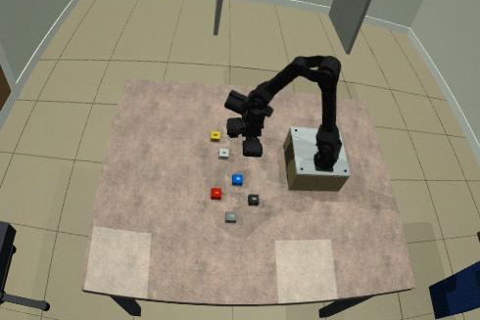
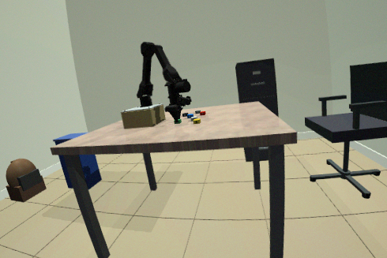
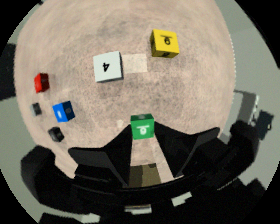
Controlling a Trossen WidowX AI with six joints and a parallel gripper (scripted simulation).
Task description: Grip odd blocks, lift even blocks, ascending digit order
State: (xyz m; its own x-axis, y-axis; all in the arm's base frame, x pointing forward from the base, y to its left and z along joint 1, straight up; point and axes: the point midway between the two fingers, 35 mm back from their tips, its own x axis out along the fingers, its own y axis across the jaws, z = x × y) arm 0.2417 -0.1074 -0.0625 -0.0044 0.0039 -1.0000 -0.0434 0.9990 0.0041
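The grey block lies 50 mm ahead of my gripper tip and 280 mm to the left of it. From my gripper tip the other things lie so: white block: 80 mm ahead, 40 mm to the left; then yellow block: 120 mm ahead, 30 mm to the right; then green block: right at my gripper tip.
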